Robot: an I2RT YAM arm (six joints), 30 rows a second.
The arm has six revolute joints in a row. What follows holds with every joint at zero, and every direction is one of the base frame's.
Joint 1 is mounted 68 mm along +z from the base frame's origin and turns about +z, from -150 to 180 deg.
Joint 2 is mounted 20 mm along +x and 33.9 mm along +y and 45.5 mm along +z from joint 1 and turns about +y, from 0 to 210 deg.
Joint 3 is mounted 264 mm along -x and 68.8 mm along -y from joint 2 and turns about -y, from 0 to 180 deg.
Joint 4 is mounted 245 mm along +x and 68.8 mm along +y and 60 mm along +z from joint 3 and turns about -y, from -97 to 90 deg.
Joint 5 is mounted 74 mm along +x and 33.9 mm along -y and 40.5 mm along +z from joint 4 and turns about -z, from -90 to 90 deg.
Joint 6 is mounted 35.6 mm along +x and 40.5 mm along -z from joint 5 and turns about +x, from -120 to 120 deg.
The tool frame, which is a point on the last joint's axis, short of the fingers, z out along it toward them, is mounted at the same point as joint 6; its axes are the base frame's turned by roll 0, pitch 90 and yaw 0 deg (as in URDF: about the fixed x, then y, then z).
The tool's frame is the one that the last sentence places.
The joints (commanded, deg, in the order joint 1, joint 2, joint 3, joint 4, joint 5, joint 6), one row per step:
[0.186 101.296 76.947 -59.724 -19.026 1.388]
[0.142 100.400 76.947 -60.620 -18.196 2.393]
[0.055 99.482 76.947 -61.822 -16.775 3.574]
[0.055 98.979 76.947 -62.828 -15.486 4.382]
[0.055 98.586 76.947 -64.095 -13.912 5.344]
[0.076 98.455 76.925 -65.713 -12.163 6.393]
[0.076 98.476 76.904 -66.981 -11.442 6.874]
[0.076 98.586 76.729 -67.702 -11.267 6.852]
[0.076 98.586 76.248 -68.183 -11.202 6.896]
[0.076 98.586 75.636 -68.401 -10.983 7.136]
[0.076 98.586 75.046 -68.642 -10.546 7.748]
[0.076 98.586 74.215 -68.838 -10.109 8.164]
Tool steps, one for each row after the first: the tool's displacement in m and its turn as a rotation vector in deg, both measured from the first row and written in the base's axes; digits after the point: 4 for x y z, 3 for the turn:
[-0.0033 -0.0008 0.0045 -0.728 0.319 -1.077]
[-0.0073 -0.0021 0.0089 -2.032 0.952 -2.428]
[-0.0102 -0.0029 0.0111 -3.251 1.668 -3.319]
[-0.0134 -0.0038 0.0128 -4.761 2.771 -4.365]
[-0.0168 -0.0048 0.0129 -6.486 4.496 -5.440]
[-0.0192 -0.0052 0.0125 -7.239 5.896 -5.886]
[-0.0208 -0.0053 0.0111 -7.468 6.886 -5.814]
[-0.0229 -0.0054 0.0090 -7.582 7.853 -5.798]
[-0.0249 -0.0055 0.0064 -7.836 8.732 -5.988]
[-0.0269 -0.0058 0.0038 -8.298 9.692 -6.546]
[-0.0295 -0.0060 0.0003 -8.786 10.794 -6.893]

